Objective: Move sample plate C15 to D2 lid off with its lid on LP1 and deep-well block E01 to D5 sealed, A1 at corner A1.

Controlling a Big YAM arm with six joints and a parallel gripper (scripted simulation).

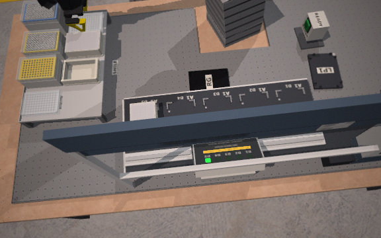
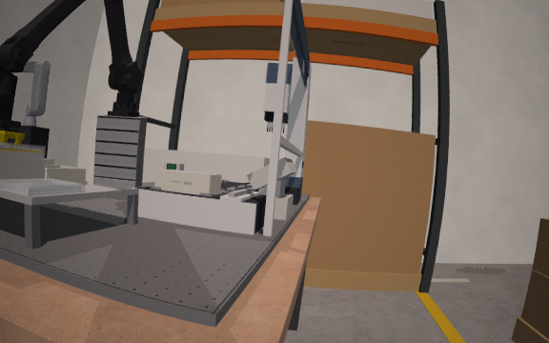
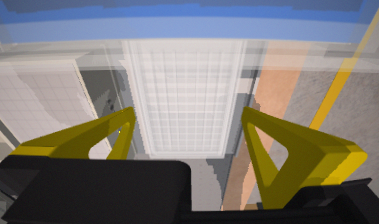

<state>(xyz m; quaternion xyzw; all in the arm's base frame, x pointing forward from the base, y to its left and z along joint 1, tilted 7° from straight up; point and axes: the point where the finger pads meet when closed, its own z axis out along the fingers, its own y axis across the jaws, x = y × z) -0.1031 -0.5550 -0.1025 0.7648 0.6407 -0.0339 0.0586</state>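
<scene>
Now: hand 2 cm above the clear plate lid. Round my hand: sample plate C15 (2 cm below); then shelf (15 cm ahead, 9 cm to the right, 3 cm below); then shelf label (18 cm ahead, 9 cm below, 7 cm to the left).
</scene>
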